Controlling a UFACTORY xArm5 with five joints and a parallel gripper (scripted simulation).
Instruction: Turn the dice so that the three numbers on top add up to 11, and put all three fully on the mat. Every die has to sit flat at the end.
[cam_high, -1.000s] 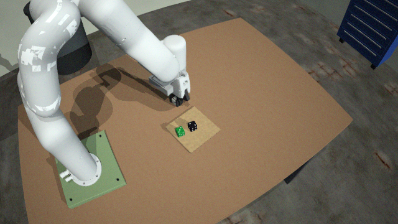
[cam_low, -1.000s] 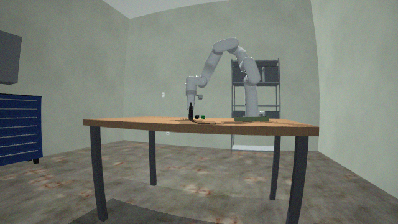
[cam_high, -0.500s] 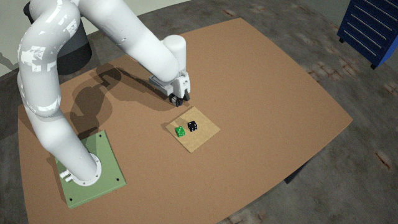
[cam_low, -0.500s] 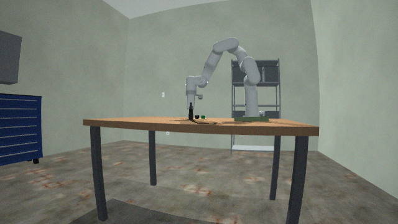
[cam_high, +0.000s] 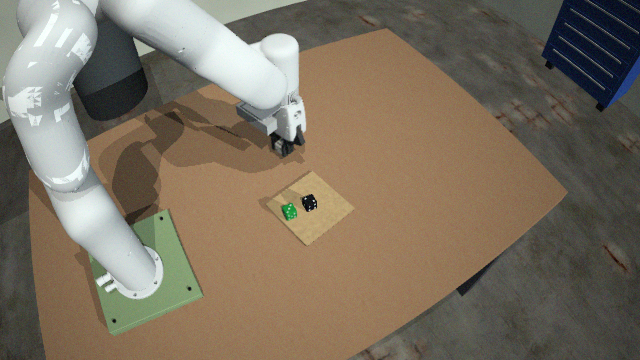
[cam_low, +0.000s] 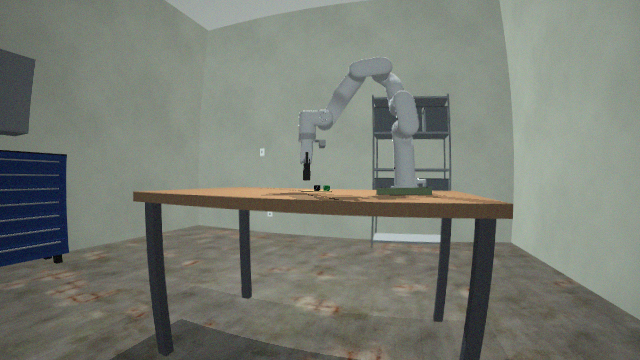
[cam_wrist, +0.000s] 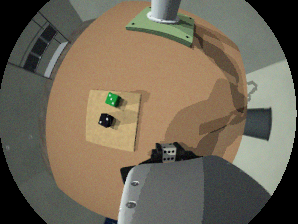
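My gripper is now 130 mm to the left of the black die, 60 mm above it and 20 mm past it. Round my hand: tan mat 130 mm to the right, 70 mm below, 20 mm behind; then green die 130 mm to the right, 70 mm behind, 60 mm below; then white die 10 mm below.
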